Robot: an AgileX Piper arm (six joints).
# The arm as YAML. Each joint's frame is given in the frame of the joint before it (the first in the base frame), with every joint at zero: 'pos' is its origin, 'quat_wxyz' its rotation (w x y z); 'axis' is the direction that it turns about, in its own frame. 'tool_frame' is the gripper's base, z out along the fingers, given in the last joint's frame.
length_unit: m
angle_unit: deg
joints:
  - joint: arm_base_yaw
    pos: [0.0, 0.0, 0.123]
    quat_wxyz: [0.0, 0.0, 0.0, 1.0]
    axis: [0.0, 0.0, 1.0]
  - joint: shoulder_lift
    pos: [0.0, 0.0, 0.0]
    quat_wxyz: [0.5, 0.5, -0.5, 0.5]
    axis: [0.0, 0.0, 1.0]
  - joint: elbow
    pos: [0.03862, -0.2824, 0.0]
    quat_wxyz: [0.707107, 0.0, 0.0, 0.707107]
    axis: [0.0, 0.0, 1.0]
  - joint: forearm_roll
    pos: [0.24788, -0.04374, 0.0]
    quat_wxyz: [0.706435, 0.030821, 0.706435, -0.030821]
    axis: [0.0, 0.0, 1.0]
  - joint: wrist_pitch
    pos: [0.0, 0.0, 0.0]
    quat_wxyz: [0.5, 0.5, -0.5, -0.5]
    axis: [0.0, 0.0, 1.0]
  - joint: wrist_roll
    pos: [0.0, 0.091, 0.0]
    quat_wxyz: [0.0, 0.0, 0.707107, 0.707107]
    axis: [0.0, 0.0, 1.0]
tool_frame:
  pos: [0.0, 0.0, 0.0]
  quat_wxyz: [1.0, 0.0, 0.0, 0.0]
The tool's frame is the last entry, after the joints.
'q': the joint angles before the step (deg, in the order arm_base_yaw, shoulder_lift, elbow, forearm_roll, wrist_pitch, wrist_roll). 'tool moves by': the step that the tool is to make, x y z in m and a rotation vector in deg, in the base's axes. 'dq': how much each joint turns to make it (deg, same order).
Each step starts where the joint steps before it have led.
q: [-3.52, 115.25, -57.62, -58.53, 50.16, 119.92]
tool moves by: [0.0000, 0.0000, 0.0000, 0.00, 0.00, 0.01]
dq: [0.00, 0.00, 0.00, -0.01, -0.01, 0.00]
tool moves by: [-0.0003, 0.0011, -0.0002, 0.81, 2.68, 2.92]
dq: [0.00, -0.13, -0.01, 1.13, -0.42, -4.76]
